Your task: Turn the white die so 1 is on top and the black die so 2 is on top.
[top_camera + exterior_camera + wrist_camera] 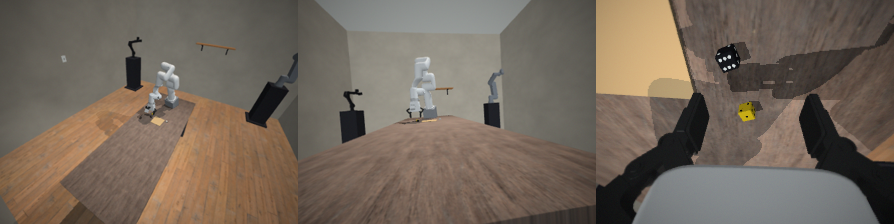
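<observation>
Now: hand 3 cm short of the black die, 2 cm to the right of it and 4 cm above it. The rest, counted from my hand: tan mat 5 cm ahead, 13 cm to the left, 4 cm below; then small yellow die 4 cm behind, 1 cm to the left, 4 cm below; then white die 24 cm to the left, 4 cm below.
</observation>
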